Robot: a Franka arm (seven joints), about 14 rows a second.
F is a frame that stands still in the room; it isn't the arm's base.
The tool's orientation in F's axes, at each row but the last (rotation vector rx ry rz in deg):
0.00, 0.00, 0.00
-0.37, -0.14, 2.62
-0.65, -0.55, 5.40
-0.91, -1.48, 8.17
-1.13, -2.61, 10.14
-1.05, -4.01, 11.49
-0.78, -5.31, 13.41
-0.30, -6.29, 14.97
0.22, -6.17, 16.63
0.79, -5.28, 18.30
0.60, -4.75, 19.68
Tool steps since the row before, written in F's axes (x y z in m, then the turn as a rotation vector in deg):
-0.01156, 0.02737, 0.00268, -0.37, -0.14, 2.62
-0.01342, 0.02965, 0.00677, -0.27, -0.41, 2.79
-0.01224, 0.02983, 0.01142, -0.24, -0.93, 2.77
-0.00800, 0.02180, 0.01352, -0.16, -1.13, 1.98
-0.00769, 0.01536, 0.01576, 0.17, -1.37, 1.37
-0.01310, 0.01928, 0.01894, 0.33, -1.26, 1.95
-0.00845, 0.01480, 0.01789, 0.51, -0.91, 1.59
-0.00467, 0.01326, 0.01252, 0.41, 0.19, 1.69
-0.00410, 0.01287, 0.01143, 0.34, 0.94, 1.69
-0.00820, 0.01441, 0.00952, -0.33, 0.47, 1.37
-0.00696, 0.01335, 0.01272, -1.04, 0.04, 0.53
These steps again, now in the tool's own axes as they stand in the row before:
-0.01156, 0.02737, 0.00268, -0.37, -0.14, 2.62
-0.01203, 0.03019, 0.00699, -0.28, -0.42, 2.79
-0.00927, 0.03071, 0.01187, -0.30, -0.94, 2.76
-0.00448, 0.02247, 0.01403, -0.27, -1.13, 1.97
-0.00417, 0.01609, 0.01634, -0.01, -1.41, 1.34
-0.00768, 0.02101, 0.02004, 0.20, -1.35, 1.91
-0.00313, 0.01591, 0.01864, 0.43, -1.04, 1.53
0.00029, 0.01377, 0.01283, 0.62, 0.05, 1.63
0.00099, 0.01337, 0.01155, 0.77, 0.78, 1.63
-0.00236, 0.01625, 0.00980, -0.04, 0.55, 1.38
-0.00099, 0.01487, 0.01290, -0.92, 0.39, 0.61

